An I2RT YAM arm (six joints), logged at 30 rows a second.
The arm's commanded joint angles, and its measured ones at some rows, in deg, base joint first. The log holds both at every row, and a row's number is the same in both.
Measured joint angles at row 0:
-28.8 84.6 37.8 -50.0 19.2 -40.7
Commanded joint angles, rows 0 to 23:
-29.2 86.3 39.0 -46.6 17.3 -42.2
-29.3 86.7 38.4 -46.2 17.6 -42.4
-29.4 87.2 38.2 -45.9 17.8 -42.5
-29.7 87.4 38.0 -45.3 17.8 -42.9
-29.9 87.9 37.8 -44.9 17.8 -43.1
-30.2 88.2 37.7 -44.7 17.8 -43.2
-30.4 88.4 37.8 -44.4 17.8 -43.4
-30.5 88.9 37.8 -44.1 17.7 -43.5
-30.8 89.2 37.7 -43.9 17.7 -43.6
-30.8 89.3 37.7 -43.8 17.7 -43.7
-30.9 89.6 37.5 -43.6 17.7 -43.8
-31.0 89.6 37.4 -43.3 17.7 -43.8
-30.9 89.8 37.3 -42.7 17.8 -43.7
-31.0 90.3 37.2 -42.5 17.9 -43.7
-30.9 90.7 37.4 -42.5 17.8 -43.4
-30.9 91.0 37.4 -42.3 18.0 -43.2
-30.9 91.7 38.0 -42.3 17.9 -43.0
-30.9 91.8 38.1 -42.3 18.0 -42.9
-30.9 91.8 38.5 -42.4 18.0 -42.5
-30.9 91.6 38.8 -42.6 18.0 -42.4
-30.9 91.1 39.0 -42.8 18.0 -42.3
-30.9 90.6 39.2 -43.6 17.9 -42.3
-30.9 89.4 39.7 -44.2 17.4 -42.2
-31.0 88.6 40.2 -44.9 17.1 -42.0
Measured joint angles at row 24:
-31.0 90.5 38.2 -49.5 21.9 -43.0
